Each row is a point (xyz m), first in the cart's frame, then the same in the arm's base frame.
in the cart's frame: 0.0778 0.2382 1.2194
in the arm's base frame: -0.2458 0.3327 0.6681
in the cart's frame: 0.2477 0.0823 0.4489
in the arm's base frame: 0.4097 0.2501 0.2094
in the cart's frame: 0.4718 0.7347 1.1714
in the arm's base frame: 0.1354 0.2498 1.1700
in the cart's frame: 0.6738 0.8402 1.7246
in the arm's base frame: -0.2102 0.0299 1.6061
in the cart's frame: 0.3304 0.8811 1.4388
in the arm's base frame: -0.0900 0.3941 1.3732
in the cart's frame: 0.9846 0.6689 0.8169
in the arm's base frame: 0.6102 -0.1556 1.1138
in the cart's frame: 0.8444 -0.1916 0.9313
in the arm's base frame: 0.1369 -0.4798 0.4474
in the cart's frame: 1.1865 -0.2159 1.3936
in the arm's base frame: -0.1257 -0.8665 0.7833
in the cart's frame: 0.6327 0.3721 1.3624
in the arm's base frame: -0.0974 -0.1000 1.0383
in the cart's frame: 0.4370 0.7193 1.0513
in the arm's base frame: 0.2168 0.2935 1.0843
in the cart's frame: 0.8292 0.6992 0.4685
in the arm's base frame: 0.8529 0.0544 0.9054
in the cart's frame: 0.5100 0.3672 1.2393
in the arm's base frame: -0.0441 0.0243 0.9290
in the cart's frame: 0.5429 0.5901 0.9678
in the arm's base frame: 0.2802 0.1548 0.9765
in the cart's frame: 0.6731 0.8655 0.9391
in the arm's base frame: 0.4586 0.1844 1.2233
